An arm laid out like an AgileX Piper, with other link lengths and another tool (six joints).
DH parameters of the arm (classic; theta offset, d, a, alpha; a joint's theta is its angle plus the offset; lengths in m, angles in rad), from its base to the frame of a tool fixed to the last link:
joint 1: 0 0.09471 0 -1.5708
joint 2: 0.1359 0 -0.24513 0
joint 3: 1.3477 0 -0.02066 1.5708
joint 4: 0 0.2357 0 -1.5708
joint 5: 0 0 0 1.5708
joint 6: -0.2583 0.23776 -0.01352 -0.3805
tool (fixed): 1.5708 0.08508 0 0
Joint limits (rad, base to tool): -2.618..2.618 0..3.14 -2.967..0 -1.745..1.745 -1.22..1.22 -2.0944..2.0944
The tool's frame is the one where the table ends.
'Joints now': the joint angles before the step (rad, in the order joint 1, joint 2, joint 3, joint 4, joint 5, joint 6). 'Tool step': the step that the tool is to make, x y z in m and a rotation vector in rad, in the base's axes. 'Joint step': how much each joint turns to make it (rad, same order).
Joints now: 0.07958, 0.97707, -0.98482, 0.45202, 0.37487, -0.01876
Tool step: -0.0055, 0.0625, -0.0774, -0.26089, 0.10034, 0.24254
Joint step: 0.09479, 0.14431, -0.01857, 0.06545, 0.08021, -0.33425
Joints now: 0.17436, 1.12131, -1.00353, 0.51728, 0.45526, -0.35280
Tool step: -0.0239, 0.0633, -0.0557, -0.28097, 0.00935, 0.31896
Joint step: 0.12290, 0.15378, -0.08860, -0.00778, 0.09757, -0.31321
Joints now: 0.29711, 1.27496, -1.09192, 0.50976, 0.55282, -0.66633
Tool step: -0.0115, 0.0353, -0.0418, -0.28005, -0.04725, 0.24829
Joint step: 0.14324, 0.15561, -0.14133, -0.20667, 0.06934, -0.09675
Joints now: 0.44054, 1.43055, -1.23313, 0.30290, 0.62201, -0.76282
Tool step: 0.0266, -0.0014, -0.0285, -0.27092, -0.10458, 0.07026
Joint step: 0.13427, 0.14345, -0.12931, -0.41300, 0.01689, 0.16644
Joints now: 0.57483, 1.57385, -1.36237, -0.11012, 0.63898, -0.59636
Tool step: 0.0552, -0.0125, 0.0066, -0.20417, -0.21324, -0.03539
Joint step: 0.10538, 0.11548, -0.06815, -0.55287, -0.02422, 0.35059
